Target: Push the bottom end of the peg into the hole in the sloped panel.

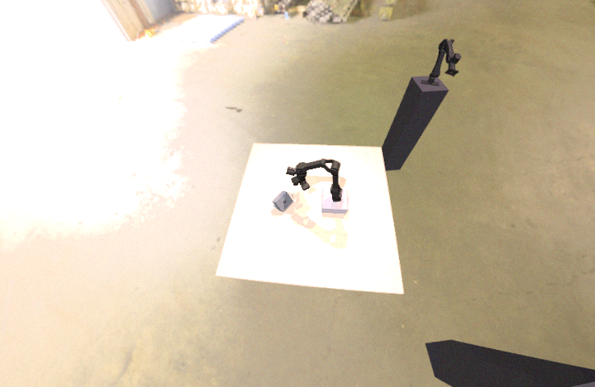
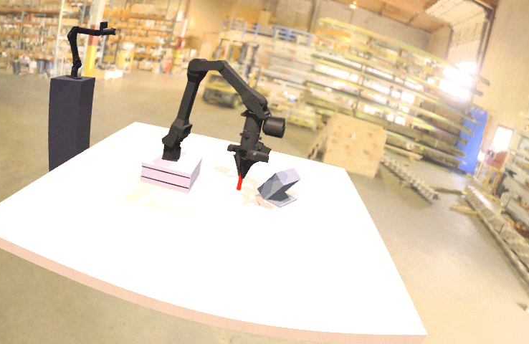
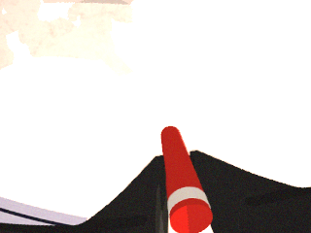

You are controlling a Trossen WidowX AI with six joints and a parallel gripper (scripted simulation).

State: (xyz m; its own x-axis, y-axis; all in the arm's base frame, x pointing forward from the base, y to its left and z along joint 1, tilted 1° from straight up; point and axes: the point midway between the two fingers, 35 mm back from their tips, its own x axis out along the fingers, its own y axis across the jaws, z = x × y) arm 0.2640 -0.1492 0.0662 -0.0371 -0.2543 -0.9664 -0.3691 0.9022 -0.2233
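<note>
Right now the sloped grey panel is 170 mm ahead of my gripper tip, 130 mm to the left of it and 50 mm below it. Also, from my gripper tip: round red peg: 20 mm above.
</note>
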